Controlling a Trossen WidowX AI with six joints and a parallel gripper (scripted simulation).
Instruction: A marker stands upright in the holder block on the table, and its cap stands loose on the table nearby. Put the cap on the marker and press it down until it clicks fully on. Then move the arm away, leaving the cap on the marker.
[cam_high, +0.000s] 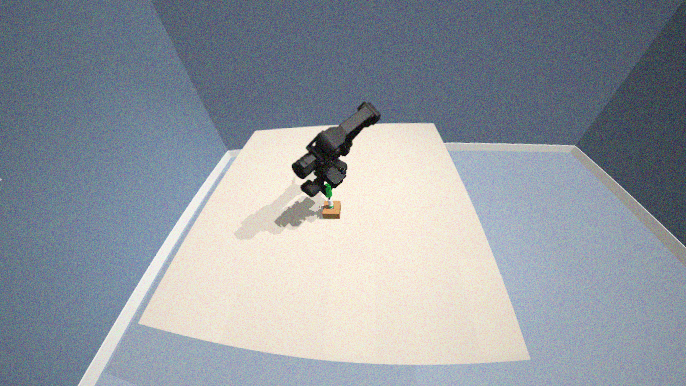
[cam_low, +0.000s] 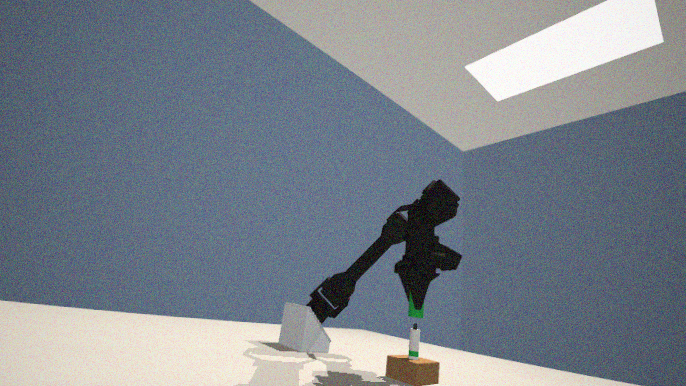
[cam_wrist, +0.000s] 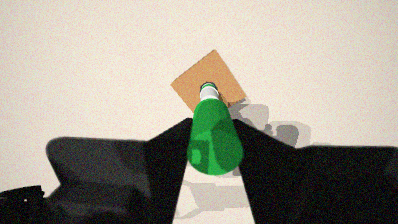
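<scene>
Right now my gripper tip is 11 cm above the brown holder block. Also, from my gripper tip: green cap 1 cm above.
</scene>
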